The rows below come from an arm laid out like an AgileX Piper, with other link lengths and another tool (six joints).
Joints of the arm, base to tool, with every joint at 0 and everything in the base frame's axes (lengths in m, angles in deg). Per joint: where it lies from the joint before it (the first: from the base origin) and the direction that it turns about. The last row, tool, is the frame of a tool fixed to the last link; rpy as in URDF.
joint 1: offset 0 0 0.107 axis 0 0 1
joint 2: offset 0 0 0 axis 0 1 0
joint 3: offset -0.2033 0 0.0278 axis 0 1 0
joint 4: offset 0.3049 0 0.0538 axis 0.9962 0 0.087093
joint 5: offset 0 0 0 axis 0 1 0
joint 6: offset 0.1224 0 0.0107 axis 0.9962 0 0.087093
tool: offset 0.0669 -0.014 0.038 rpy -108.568 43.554 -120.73
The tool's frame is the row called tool.
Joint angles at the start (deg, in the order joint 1, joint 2, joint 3, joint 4, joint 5, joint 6):
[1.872, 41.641, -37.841, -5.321, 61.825, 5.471]
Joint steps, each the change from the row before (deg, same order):
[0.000, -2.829, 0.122, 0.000, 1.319, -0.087]
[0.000, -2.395, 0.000, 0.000, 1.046, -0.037]
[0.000, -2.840, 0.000, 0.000, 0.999, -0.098]
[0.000, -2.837, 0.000, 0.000, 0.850, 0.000]
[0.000, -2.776, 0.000, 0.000, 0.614, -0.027]
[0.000, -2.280, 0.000, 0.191, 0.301, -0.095]
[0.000, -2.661, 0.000, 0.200, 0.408, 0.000]
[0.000, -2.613, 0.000, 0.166, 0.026, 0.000]
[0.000, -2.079, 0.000, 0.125, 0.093, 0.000]
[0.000, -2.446, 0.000, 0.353, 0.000, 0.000]
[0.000, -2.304, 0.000, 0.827, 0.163, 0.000]
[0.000, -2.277, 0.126, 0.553, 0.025, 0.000]
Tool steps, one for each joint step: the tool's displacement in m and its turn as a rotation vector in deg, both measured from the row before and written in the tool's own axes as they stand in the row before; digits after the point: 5 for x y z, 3 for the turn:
[0.00581, -0.00102, -0.01070, 0.793, -1.010, 0.526]
[0.00478, -0.00128, -0.00971, 0.749, -0.991, 0.535]
[0.00528, -0.00183, -0.01177, 1.044, -1.365, 0.651]
[0.00512, -0.00202, -0.01184, 1.081, -1.481, 0.779]
[0.00462, -0.00232, -0.01185, 1.189, -1.622, 0.796]
[0.00303, -0.00183, -0.01013, 0.966, -1.601, 0.648]
[0.00378, -0.00200, -0.01165, 1.069, -1.814, 0.831]
[0.00299, -0.00274, -0.01204, 1.286, -2.061, 0.907]
[0.00249, -0.00205, -0.00946, 0.989, -1.580, 0.697]
[0.00238, -0.00211, -0.01142, 1.058, -2.067, 0.847]
[0.00169, -0.00045, -0.01076, 0.505, -2.111, 0.748]
[0.00181, -0.00080, -0.00990, 0.726, -1.952, 0.700]

